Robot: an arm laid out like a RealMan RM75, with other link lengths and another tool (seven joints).
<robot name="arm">
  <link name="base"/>
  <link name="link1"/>
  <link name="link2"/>
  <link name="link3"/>
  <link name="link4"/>
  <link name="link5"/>
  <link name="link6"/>
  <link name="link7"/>
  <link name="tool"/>
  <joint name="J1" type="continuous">
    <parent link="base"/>
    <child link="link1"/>
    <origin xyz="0 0 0.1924" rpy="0 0 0"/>
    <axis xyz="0 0 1"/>
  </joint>
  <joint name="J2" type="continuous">
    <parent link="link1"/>
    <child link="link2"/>
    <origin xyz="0 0 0" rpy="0 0 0"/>
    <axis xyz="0 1 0"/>
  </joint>
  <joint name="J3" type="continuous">
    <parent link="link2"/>
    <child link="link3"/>
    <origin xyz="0 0 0.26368" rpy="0 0 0"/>
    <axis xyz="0 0 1"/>
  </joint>
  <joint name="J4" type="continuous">
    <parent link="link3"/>
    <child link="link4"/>
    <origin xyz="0 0 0" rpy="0 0 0"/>
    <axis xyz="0 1 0"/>
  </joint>
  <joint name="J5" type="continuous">
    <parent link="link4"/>
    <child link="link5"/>
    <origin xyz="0 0 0.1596" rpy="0 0 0"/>
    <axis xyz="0 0 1"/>
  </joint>
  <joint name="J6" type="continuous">
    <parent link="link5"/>
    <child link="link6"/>
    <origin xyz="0 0 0" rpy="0 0 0"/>
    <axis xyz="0 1 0"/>
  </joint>
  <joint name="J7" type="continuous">
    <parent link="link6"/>
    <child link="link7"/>
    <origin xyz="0 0 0.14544" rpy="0 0 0"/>
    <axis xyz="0 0 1"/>
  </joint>
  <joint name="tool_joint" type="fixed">
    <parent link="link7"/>
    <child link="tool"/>
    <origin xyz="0.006 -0.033 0.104" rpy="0.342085 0 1.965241"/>
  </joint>
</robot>
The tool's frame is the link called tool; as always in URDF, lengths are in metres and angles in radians. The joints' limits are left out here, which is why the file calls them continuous.
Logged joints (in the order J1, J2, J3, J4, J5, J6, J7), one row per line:
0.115 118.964 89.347 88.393 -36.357 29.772 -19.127
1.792 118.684 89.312 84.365 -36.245 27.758 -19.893
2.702 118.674 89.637 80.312 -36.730 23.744 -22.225
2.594 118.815 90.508 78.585 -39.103 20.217 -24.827
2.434 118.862 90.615 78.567 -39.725 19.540 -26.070
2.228 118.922 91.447 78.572 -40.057 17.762 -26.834
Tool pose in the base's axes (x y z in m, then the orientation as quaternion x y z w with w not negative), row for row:
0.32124 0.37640 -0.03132 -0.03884 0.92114 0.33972 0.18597
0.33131 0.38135 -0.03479 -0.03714 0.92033 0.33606 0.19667
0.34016 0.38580 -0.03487 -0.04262 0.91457 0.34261 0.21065
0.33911 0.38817 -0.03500 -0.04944 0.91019 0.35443 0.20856
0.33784 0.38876 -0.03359 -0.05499 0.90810 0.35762 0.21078
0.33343 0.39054 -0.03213 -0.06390 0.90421 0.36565 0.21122
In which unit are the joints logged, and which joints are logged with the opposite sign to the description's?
The joints are logged in degrees. Opposite sign: J3, J4, J5.
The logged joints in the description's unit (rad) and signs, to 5 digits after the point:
0.00201 2.07631 -1.55940 -1.54275 0.63455 0.51962 -0.33383
0.03128 2.07143 -1.55879 -1.47245 0.63259 0.48447 -0.34720
0.04716 2.07125 -1.56446 -1.40171 0.64106 0.41441 -0.38790
0.04527 2.07371 -1.57966 -1.37157 0.68248 0.35285 -0.43331
0.04248 2.07453 -1.58153 -1.37125 0.69333 0.34104 -0.45501
0.03889 2.07558 -1.59605 -1.37134 0.69913 0.31001 -0.46834

